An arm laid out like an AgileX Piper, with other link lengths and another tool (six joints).
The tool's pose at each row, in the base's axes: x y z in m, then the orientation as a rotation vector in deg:
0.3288, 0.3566, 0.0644, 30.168, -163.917, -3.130
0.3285, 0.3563, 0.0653, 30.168, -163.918, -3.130
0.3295, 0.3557, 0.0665, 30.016, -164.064, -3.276
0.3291, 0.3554, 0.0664, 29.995, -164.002, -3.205
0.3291, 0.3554, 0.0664, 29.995, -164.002, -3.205
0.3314, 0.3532, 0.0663, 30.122, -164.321, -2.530
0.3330, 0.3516, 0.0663, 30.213, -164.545, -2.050
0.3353, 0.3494, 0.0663, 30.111, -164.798, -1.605
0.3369, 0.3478, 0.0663, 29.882, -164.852, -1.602
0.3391, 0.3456, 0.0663, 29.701, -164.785, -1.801
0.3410, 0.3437, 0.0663, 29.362, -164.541, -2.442
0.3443, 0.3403, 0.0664, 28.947, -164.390, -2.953
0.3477, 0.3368, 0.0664, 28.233, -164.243, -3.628
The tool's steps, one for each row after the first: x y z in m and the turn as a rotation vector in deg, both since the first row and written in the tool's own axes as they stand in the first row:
0.0006, -0.0001, -0.0008, 0.000, -0.001, 0.000
0.0001, -0.0009, -0.0022, -0.087, -0.140, 0.106
0.0006, -0.0011, -0.0020, -0.054, -0.067, 0.119
0.0006, -0.0011, -0.0020, -0.054, -0.067, 0.119
-0.0007, -0.0039, -0.0024, 0.464, -0.302, 0.121
-0.0016, -0.0060, -0.0028, 0.831, -0.468, 0.122
-0.0029, -0.0088, -0.0033, 1.159, -0.640, 0.251
-0.0038, -0.0109, -0.0037, 1.145, -0.657, 0.410
-0.0050, -0.0137, -0.0042, 0.982, -0.592, 0.508
-0.0061, -0.0161, -0.0046, 0.479, -0.391, 0.659
-0.0078, -0.0205, -0.0055, 0.068, -0.254, 0.881
-0.0097, -0.0249, -0.0062, -0.482, -0.104, 1.291

